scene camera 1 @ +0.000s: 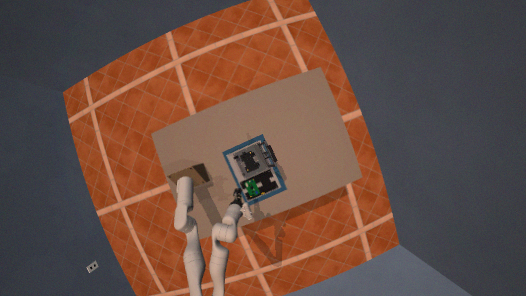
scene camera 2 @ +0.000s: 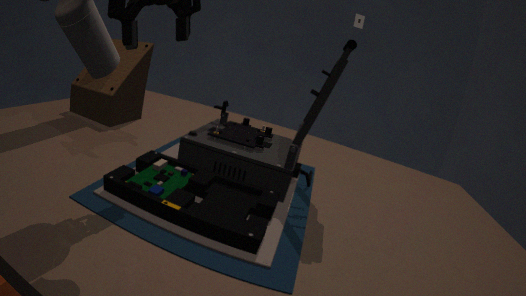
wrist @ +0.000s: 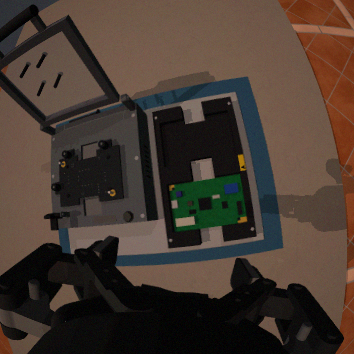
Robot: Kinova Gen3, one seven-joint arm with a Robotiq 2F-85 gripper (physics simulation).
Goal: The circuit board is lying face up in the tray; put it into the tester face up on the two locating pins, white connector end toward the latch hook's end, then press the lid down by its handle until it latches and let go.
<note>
My gripper is open, with nothing in its grasp. Also in view: a green circuit board. Further things: a tester lid.
</note>
